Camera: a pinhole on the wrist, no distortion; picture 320 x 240 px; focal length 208.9 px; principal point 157.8 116.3 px. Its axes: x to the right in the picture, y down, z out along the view. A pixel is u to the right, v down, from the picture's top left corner.
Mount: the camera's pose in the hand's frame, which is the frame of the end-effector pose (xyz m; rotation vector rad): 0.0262 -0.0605 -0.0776 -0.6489 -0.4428 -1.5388
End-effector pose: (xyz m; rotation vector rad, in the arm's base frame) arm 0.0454 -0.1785 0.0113 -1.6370 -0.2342 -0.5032
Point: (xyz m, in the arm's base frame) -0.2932 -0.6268 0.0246
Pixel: behind the camera
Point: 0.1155 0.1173 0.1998
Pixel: outside the picture
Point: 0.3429 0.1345 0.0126
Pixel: 236.2 177.3
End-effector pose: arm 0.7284 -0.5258 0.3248 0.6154 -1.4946 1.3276
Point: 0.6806 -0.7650 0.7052
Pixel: outside the picture
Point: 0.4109 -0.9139 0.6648
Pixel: 277.0 206.2
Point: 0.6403 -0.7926 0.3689
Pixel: 292.6 75.4
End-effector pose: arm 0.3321 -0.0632 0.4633 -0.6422 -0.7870 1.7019
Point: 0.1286 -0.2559 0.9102
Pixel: outside the picture
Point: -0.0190 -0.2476 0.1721
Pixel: 29.8 40.3
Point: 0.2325 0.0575 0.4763
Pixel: 182.7 224.6
